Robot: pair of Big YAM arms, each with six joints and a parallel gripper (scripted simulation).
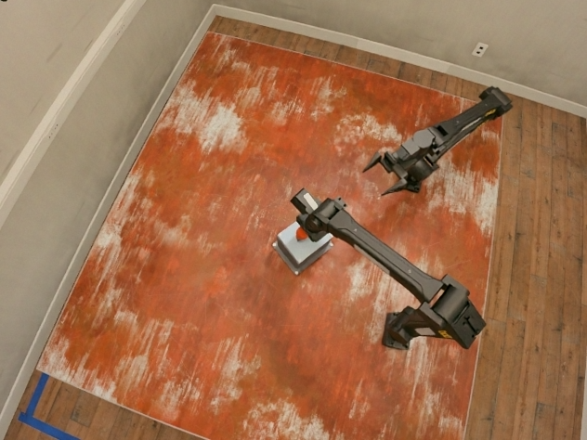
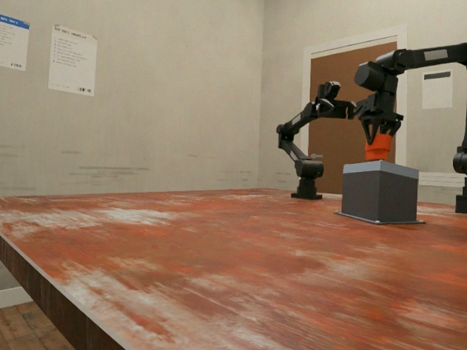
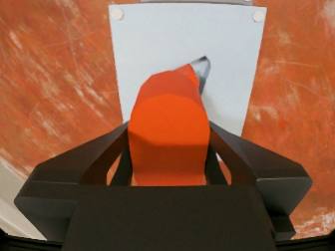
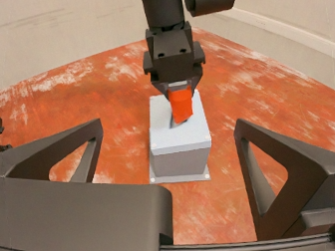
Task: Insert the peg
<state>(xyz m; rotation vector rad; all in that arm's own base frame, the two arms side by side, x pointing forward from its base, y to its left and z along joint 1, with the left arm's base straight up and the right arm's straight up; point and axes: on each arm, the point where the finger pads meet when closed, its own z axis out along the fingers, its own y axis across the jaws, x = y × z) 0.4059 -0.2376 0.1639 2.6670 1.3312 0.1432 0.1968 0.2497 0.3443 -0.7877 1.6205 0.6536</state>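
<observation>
My left gripper is now 1 cm short of the pale grey plate, 1 cm to the right of it and 8 cm above it. The rest, counted from my left hand: orange-red peg 1 cm ahead, 2 cm below.
</observation>
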